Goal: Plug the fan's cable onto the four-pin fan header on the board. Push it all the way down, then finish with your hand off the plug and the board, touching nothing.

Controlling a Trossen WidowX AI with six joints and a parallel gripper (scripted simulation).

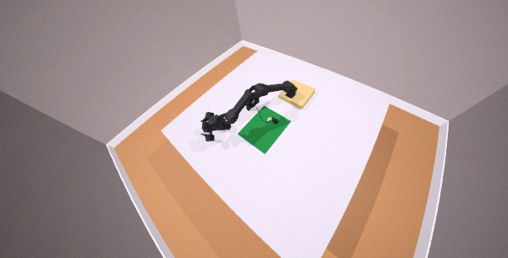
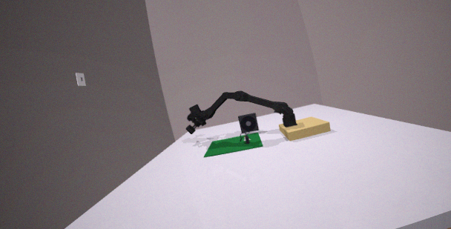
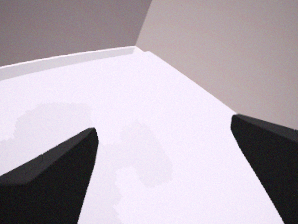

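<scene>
Right now my gripper tip is 41 cm past the black fan plug, 31 cm to the right of it and 9 cm above it. From my gripper tip the other things lie so: green board 32 cm behind, 28 cm to the left, 12 cm below; black fan 41 cm behind, 8 cm to the left, 5 cm below; white four-pin fan header 40 cm behind, 26 cm to the left, 10 cm below.
</scene>
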